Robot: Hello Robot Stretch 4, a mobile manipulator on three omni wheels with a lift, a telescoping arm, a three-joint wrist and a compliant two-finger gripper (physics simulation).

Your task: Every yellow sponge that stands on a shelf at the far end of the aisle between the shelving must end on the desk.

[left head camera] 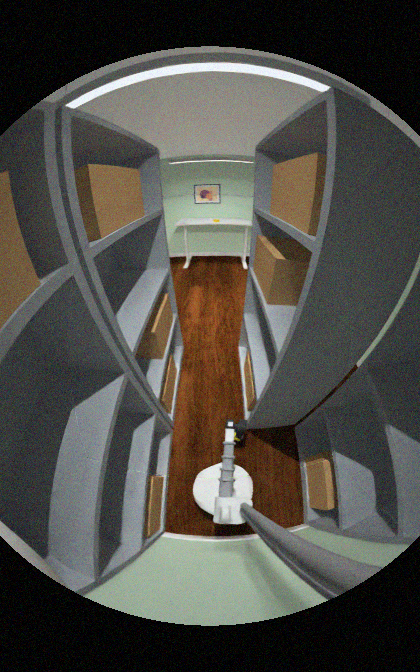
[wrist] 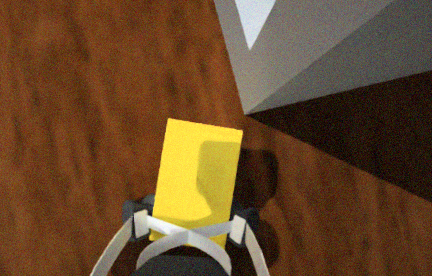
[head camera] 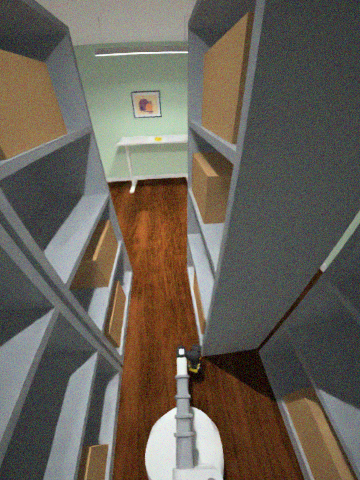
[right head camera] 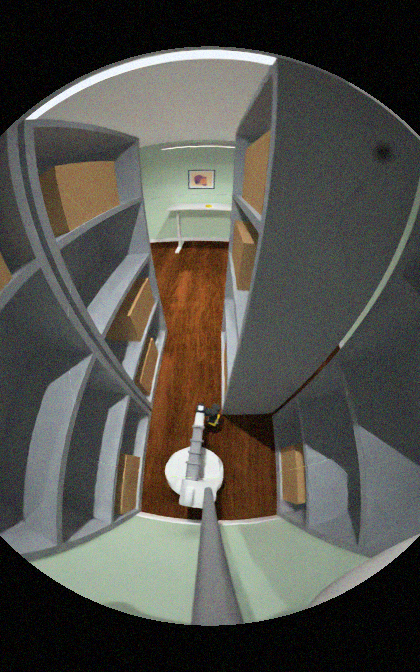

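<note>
A yellow sponge is upright near the base of the right shelving's near end, low over the floor; I cannot tell whether it touches the floor. My gripper is shut on it, with a finger against each long side of its near end; in the head view the gripper is small and dark beside the arm's tip. A white desk stands at the far wall. A small yellow thing lies on its top.
Grey shelving stands on the left and right of the aisle. The right unit's near corner is close beyond the sponge. Cardboard boxes stand on several shelves. The wooden floor runs between the units to the desk.
</note>
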